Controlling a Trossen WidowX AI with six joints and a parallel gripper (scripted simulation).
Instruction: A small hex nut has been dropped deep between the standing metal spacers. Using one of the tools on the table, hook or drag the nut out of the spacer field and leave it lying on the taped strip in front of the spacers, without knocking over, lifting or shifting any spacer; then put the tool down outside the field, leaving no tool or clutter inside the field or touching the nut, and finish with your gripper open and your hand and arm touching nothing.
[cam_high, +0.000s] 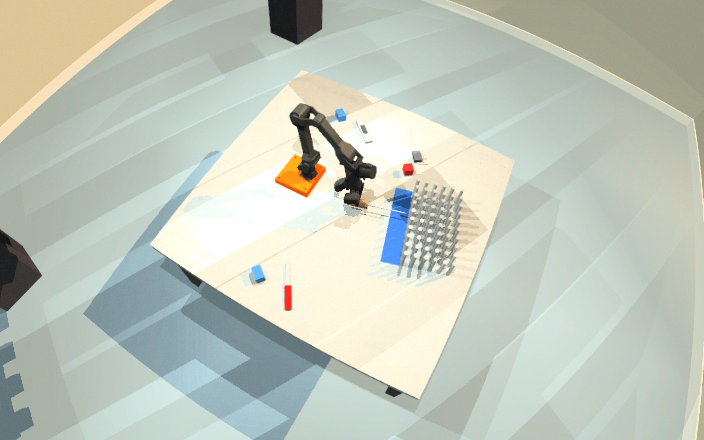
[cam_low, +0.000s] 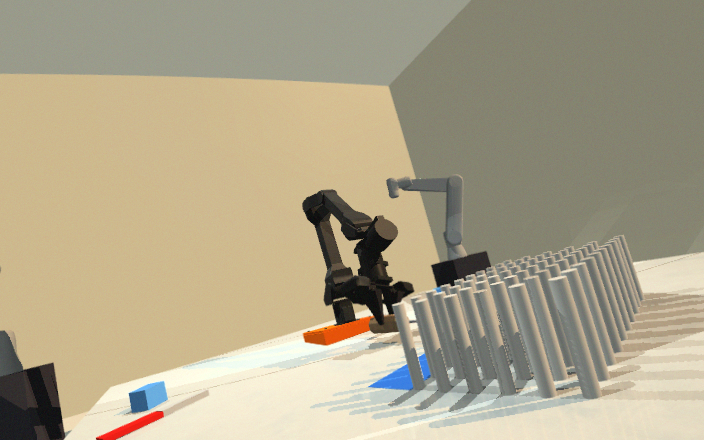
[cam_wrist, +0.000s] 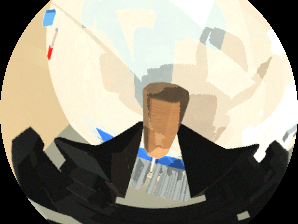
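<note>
Now: the blue taped strip 19 cm ahead of my gripper tip, 4 cm to the left of it and 4 cm below it. Round my gripper tip: flat tool 24 cm behind, 38 cm to the left, 2 cm below; then hook tool 10 cm ahead, 4 cm to the left; then red block 7 cm ahead, 31 cm to the left, 2 cm below.
</note>
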